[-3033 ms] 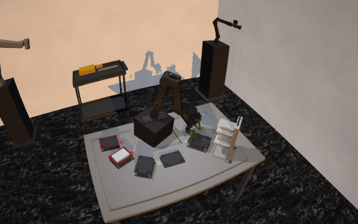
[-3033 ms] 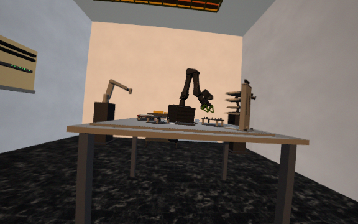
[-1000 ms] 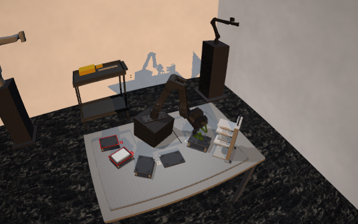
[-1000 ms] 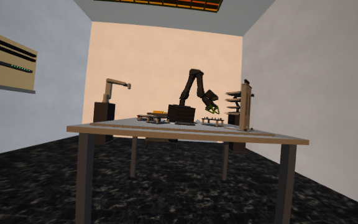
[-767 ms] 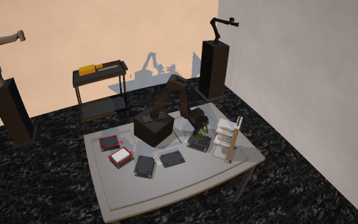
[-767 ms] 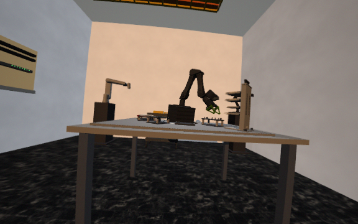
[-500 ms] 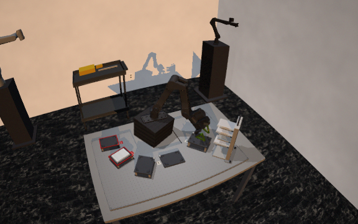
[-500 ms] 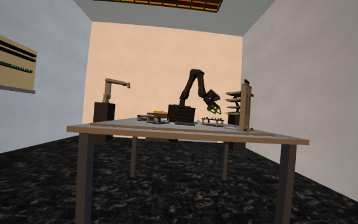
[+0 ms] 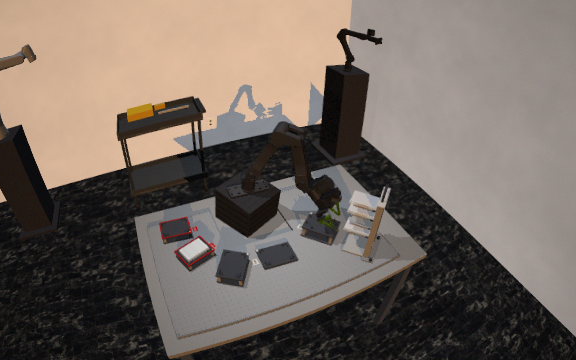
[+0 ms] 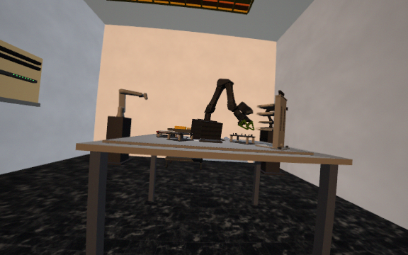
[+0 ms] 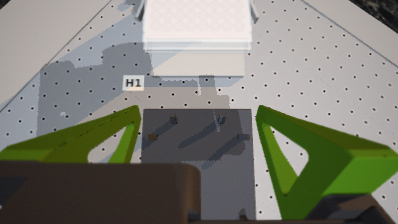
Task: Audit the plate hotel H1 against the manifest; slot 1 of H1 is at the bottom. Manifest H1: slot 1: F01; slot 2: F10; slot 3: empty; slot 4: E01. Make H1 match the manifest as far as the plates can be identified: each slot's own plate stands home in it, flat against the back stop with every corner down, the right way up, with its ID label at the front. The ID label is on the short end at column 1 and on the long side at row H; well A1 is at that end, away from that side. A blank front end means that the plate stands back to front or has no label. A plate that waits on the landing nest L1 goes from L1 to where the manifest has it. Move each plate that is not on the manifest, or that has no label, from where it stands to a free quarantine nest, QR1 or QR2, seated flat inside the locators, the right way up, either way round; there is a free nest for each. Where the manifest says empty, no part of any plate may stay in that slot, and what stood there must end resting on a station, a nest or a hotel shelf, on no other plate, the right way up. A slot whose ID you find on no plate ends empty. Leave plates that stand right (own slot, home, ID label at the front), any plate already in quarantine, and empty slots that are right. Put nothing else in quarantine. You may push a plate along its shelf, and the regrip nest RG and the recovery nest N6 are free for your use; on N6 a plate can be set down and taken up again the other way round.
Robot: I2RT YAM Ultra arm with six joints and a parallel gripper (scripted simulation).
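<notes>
Now: the white plate 90 mm ahead of my hand and 70 mm to the left of it. Round my hand: A1 mark 140 mm behind, 40 mm to the right, 60 mm below; dark regrip nest 50 mm behind, 40 mm to the right, 60 mm below; H1 tag 10 mm behind, 120 mm to the left, 120 mm below.
</notes>
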